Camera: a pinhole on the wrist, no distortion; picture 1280 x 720 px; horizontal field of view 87.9 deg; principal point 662.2 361.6 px. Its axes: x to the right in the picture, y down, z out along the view. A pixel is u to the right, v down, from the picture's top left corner.
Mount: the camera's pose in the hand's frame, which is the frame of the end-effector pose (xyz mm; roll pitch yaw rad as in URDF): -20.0 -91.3 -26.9 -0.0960 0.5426 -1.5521
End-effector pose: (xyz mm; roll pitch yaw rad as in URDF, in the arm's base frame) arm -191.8 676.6 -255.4 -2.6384 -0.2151 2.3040
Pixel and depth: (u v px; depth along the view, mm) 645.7 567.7 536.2
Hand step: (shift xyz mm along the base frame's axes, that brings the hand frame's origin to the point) -536.4 -158.7 -157.6
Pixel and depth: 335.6 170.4 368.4
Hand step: -206.6 -224.1 -290.2
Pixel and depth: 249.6 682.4 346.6
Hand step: -336.9 14.8 -240.6
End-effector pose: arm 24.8 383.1 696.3 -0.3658 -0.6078 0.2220
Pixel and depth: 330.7 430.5 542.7
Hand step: -270.0 20.8 527.7
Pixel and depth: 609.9 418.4 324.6
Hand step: -121.5 -155.6 292.2
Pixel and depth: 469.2 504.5 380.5
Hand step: -127.3 -79.1 378.2
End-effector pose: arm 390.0 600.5 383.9 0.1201 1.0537 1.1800
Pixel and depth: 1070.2 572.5 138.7
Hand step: 230.7 -59.2 -26.9
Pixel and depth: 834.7 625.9 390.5
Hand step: 462.1 87.8 -57.8
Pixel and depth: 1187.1 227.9 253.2
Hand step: 379.4 -138.9 56.1
